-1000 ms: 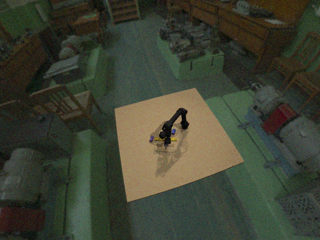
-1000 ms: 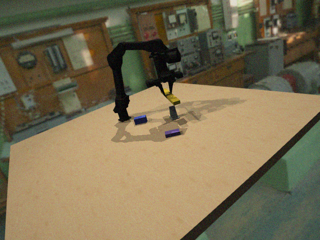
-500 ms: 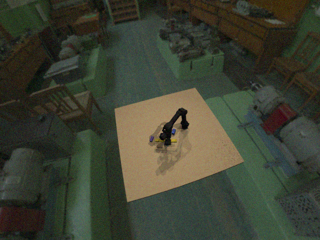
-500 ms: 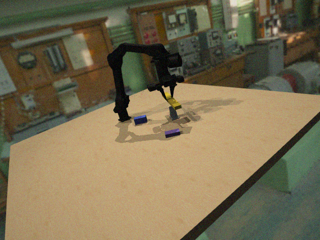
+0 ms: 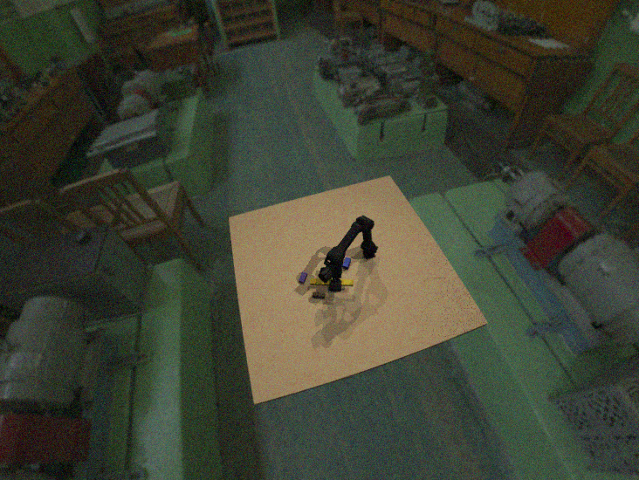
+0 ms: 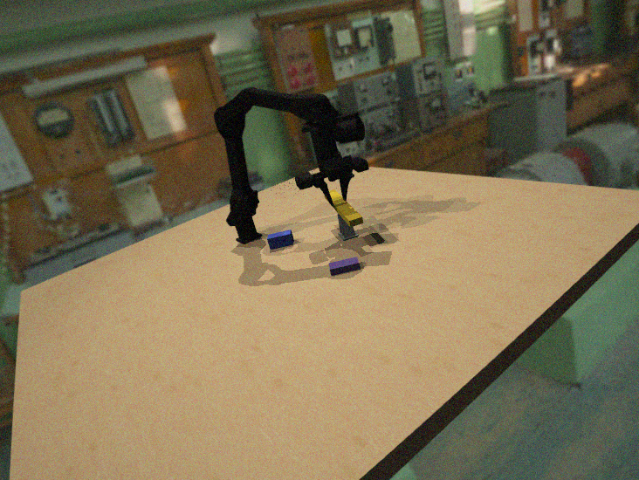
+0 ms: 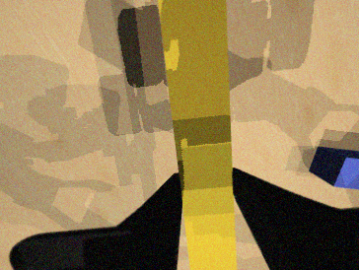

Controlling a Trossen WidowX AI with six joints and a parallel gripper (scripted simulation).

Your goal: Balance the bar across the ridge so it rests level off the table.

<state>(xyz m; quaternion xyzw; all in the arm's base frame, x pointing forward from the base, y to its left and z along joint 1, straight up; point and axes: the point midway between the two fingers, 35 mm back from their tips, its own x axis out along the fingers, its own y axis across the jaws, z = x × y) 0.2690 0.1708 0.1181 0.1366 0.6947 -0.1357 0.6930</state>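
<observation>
The yellow bar is 30 mm ahead of my gripper tip and 10 mm to the right of it. Round my gripper tip: blue block (140 mm to the right, 110 mm behind, 70 mm below); purple block (170 mm ahead, 140 mm to the right, 80 mm below).
</observation>
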